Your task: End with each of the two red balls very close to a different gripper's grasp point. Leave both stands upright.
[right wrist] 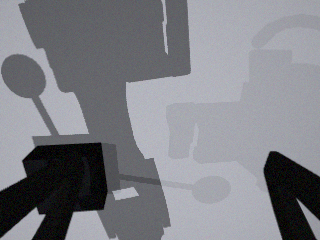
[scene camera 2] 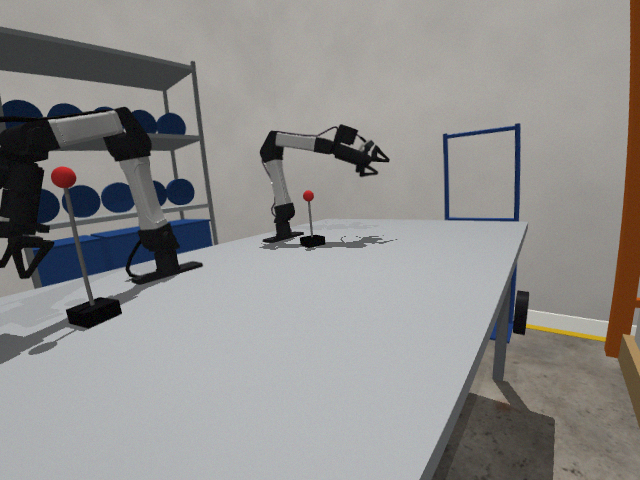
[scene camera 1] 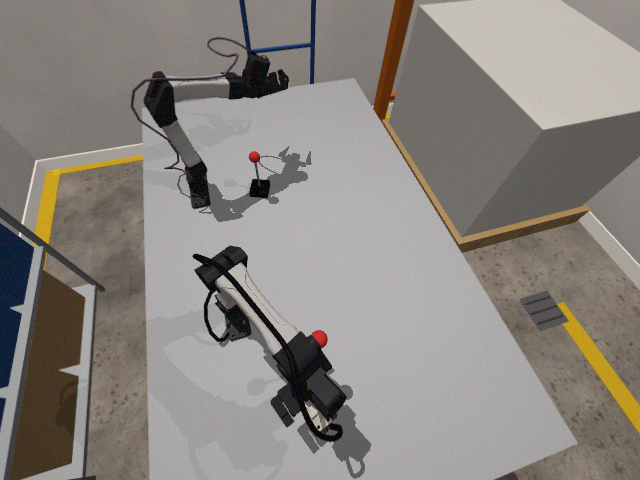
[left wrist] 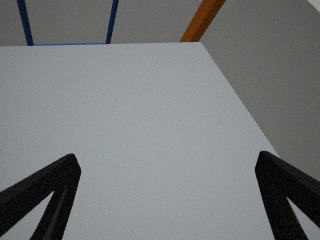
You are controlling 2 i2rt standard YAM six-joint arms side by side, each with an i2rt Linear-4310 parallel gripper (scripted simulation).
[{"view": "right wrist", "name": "my right gripper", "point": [169,159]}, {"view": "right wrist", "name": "stand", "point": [93,192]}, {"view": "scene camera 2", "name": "my left gripper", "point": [383,167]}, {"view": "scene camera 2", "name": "stand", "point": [88,314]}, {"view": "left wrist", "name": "my left gripper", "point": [164,161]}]
